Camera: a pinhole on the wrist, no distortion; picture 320 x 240 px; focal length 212.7 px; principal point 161.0 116.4 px. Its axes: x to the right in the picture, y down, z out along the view. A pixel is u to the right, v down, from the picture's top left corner.
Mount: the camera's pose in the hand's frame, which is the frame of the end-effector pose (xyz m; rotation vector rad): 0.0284 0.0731 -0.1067 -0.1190 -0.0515 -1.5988
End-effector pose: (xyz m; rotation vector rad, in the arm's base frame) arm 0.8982 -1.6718 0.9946 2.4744 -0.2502 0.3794
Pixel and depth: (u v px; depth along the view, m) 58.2 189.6 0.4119
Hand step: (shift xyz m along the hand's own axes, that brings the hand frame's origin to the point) 0.1937 0.3105 0.2750
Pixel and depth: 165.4 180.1 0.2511
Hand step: 0.1145 0.0924 0.1402
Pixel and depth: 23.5 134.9 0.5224
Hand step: 0.1062 0.4632 0.3737
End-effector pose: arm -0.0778 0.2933 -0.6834 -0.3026 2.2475 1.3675
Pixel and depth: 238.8 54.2 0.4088
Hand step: -0.0770 -0.0278 0.3205
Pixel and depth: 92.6 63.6 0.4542
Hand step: -0.0600 0.2706 0.3332
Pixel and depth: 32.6 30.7 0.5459
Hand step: -0.1580 0.4662 0.4088
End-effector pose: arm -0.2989 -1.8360 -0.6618 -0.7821 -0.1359 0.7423
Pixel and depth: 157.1 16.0 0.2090
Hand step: -0.0608 0.1025 0.1045
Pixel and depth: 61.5 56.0 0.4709
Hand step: -0.0782 0.3468 0.3426
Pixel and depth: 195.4 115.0 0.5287
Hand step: 0.0460 0.0449 0.4279
